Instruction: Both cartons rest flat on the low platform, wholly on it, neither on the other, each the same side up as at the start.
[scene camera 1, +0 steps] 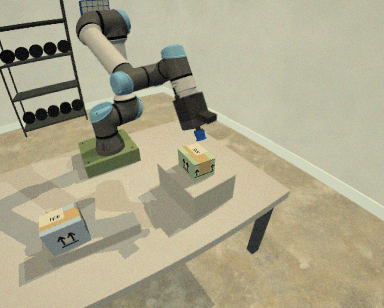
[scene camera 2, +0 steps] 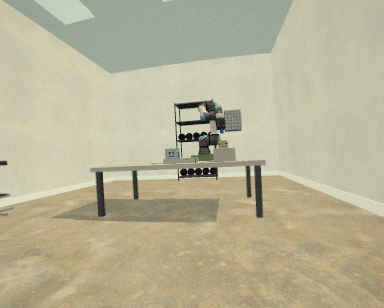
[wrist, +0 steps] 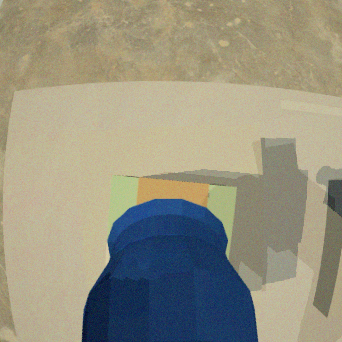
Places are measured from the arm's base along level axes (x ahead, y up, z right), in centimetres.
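Pixels of known places: hand at its tool point: [scene camera 1: 201,139] [scene camera 2: 221,132] [wrist: 167,250]; arm's base at its link origin: [scene camera 1: 110,148] [scene camera 2: 204,154].
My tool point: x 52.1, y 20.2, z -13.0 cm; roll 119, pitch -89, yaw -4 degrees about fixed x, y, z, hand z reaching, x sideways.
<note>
For each thing: its top centre in the pictures, then the offset to it from my tool point.
- green carton at its top centre: [wrist: 164,270] [scene camera 1: 195,152] [scene camera 2: 223,141] dx -4.1, dy -7.9, dz -1.4 cm
- tall grey block at its top centre: [wrist: 170,243] [scene camera 1: 195,168] [scene camera 2: 223,148] dx -4.4, dy -15.4, dz -1.3 cm
- larger blue carton at its top centre: [scene camera 1: 58,218] [scene camera 2: 172,148] dx -12.6, dy -12.5, dz +49.0 cm
- low platform at its top centre: [scene camera 1: 88,217] [scene camera 2: 181,158] dx -17.6, dy -22.6, dz +40.3 cm
A green carton [scene camera 1: 196,161] [scene camera 2: 223,144] [wrist: 222,202] with orange tape and a label on top rests upright on the tall grey block [scene camera 1: 216,197] [scene camera 2: 224,155]. A larger blue carton [scene camera 1: 67,237] [scene camera 2: 171,153] stands upright, its arrows pointing up, on the left part of the low platform [scene camera 1: 118,226] [scene camera 2: 186,161]. The right part of the platform shows bare. My gripper [scene camera 1: 200,139] [scene camera 2: 221,132] [wrist: 168,207], a blue suction cup, is open and hangs a little above the green carton, apart from it. In the wrist view the cup hides much of that carton.
The table [scene camera 1: 262,186] [scene camera 2: 150,167] [wrist: 55,135] bears both supports and the arm's green base [scene camera 1: 112,162]. The tall block stands nearer the table's right end than the low platform. A shelf rack [scene camera 1: 46,90] [scene camera 2: 192,105] with black round things stands behind.
</note>
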